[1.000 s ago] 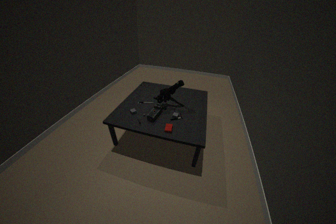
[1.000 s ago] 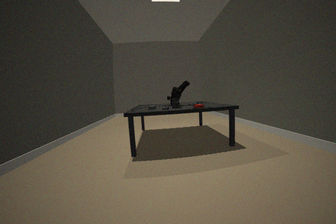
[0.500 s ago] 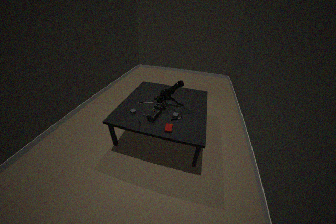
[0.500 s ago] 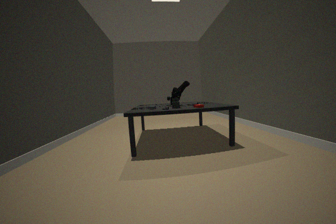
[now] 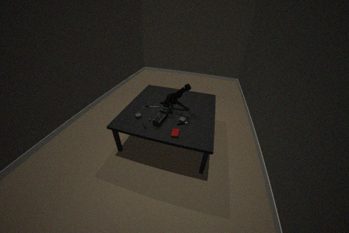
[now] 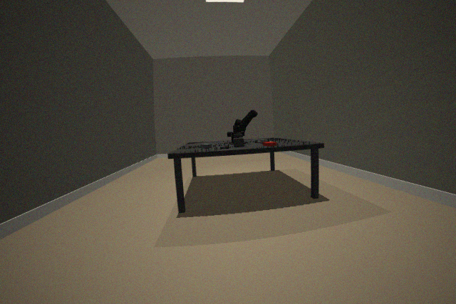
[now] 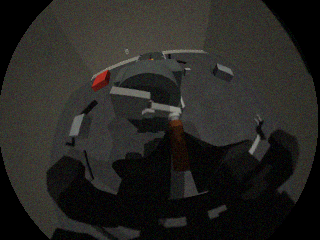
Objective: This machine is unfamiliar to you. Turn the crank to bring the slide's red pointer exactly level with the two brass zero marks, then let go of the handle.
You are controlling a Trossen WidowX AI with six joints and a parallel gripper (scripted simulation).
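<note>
My gripper tip is now 3 cm below the crank handle and 2 cm past it. From my gripper tip the other things lie so: red pointer 17 cm ahead, 3 cm above, 2 cm to the right.
</note>
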